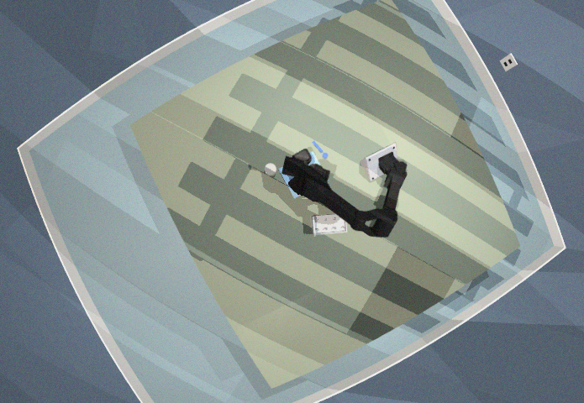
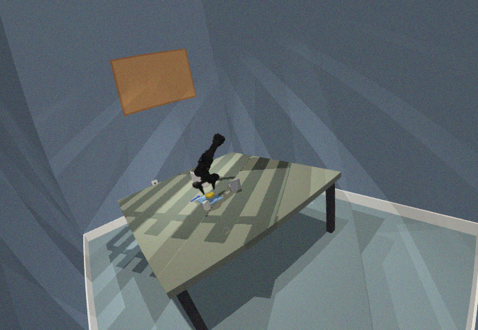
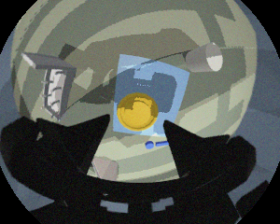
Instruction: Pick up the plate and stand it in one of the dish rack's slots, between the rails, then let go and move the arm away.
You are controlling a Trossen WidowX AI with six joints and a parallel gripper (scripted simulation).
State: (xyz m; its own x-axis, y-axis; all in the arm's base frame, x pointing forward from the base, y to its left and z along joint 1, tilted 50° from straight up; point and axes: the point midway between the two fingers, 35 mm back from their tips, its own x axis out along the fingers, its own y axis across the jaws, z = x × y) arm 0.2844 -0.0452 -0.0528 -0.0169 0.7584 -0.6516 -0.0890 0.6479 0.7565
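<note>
Right now my gripper tip is 30 mm above the yellow plate. The rest, counted from my gripper tip: white cup: 120 mm ahead, 90 mm to the right, 20 mm below; light blue mat: 20 mm ahead, 20 mm to the right, 40 mm below; blue utensil: 80 mm behind, 70 mm to the right, 40 mm below.
</note>
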